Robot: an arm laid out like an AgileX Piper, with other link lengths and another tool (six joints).
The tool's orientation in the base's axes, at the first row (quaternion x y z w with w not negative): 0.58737 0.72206 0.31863 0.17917
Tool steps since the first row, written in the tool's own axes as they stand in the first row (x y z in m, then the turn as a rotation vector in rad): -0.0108 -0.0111 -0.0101 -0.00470 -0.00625 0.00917; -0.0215 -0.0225 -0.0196 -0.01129 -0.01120 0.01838; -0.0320 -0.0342 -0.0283 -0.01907 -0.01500 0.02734; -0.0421 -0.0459 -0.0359 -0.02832 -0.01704 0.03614; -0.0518 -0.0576 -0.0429 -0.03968 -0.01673 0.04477; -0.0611 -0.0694 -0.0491 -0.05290 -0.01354 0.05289; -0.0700 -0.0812 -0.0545 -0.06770 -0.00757 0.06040
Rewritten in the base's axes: -0.0119 -0.0141 -0.0013 0.00237 -0.00290 -0.01145; -0.0236 -0.0280 -0.0032 0.00619 -0.00747 -0.02228; -0.0352 -0.0415 -0.0059 0.01098 -0.01313 -0.03230; -0.0461 -0.0544 -0.0093 0.01733 -0.02005 -0.04118; -0.0567 -0.0667 -0.0132 0.02581 -0.02880 -0.04861; -0.0670 -0.0785 -0.0176 0.03655 -0.03915 -0.05395; -0.0769 -0.0897 -0.0226 0.04932 -0.05089 -0.05716
